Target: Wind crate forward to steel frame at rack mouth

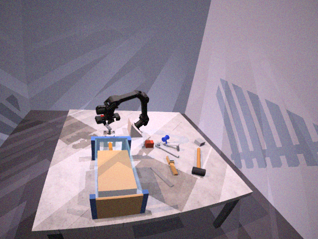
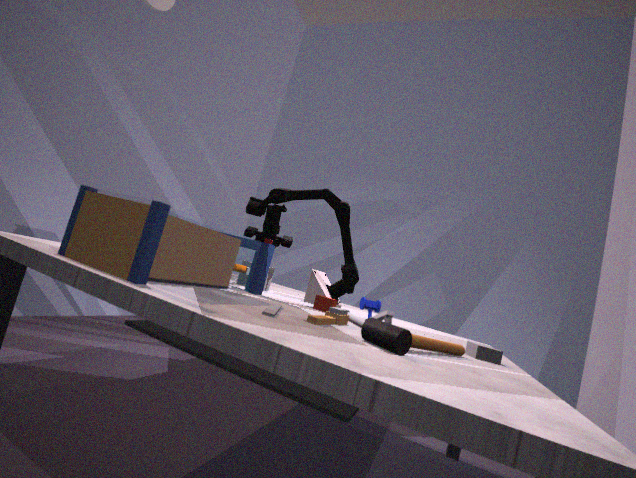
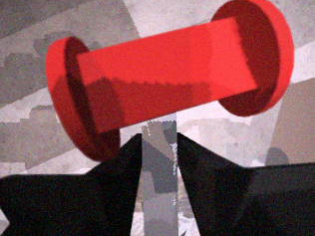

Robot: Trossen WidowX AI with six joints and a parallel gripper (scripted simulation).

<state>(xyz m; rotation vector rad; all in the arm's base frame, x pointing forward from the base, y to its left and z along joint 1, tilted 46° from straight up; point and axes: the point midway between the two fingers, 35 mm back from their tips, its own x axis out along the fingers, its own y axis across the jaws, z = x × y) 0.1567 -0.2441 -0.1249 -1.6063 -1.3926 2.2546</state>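
Now: gripper tip 20 mm past the red winch handle grip, 10 mm to the left of it and 50 mm below it. The rest, counted from my gripper tip: winch handle 10 mm ahead, 20 mm above; then pale winch body 50 mm ahead, 20 mm to the left, 90 mm below; then clear-panelled cubby 470 mm ahead, 70 mm to the left, 10 mm below.
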